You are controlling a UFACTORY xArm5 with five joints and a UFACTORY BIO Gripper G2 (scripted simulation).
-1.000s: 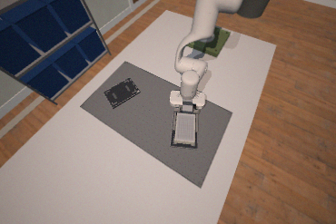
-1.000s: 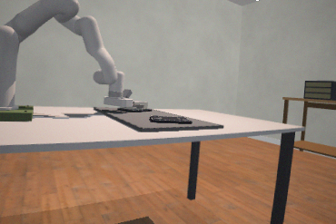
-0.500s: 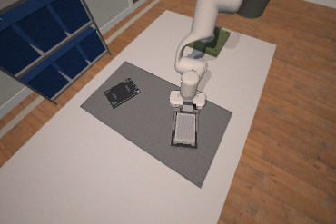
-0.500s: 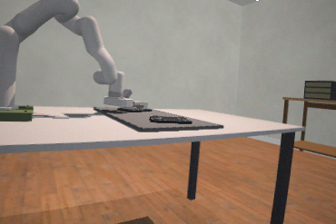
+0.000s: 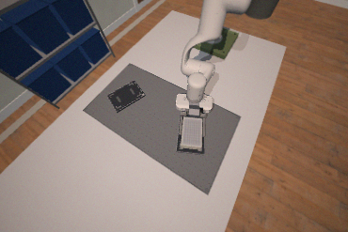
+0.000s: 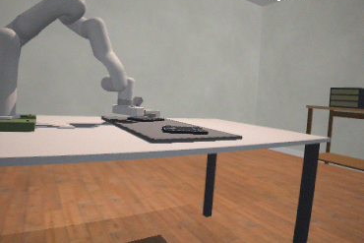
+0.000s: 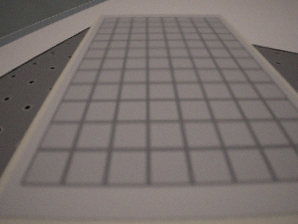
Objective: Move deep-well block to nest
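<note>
Now: hand 10 mm past the grey perforated mat, 180 mm to the left of it and 40 mm above it. From my hand the other things lie so: white 96-well deep-well block 10 mm ahead.
</note>
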